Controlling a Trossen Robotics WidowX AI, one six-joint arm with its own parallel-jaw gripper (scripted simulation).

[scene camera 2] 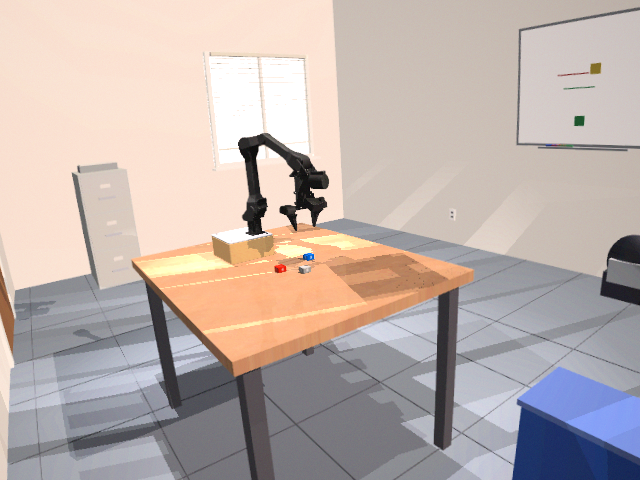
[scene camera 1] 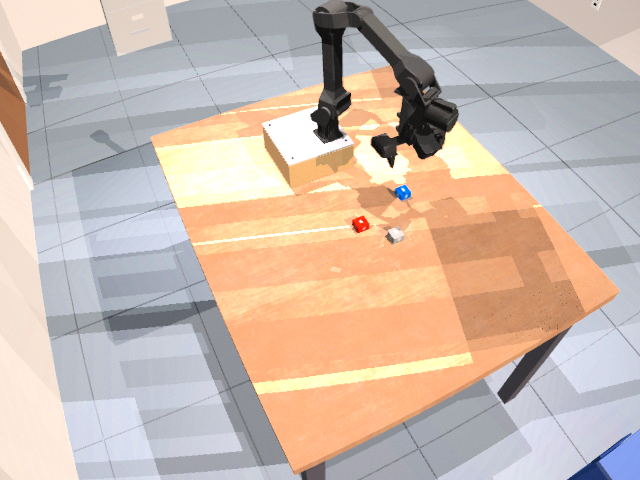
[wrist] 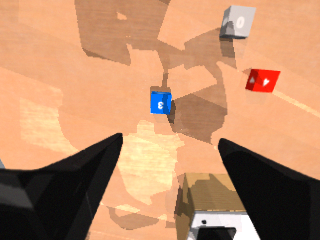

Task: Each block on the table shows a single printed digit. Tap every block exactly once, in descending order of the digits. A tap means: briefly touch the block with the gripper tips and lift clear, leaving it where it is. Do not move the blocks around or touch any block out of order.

Labels:
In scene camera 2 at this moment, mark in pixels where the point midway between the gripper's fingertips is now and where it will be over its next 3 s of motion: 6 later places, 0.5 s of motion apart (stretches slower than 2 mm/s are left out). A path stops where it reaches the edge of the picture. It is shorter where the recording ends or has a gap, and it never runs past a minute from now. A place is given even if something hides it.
My gripper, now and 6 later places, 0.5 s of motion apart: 305,228; 306,228; 305,236; 304,238; 285,238; 280,255; 280,259

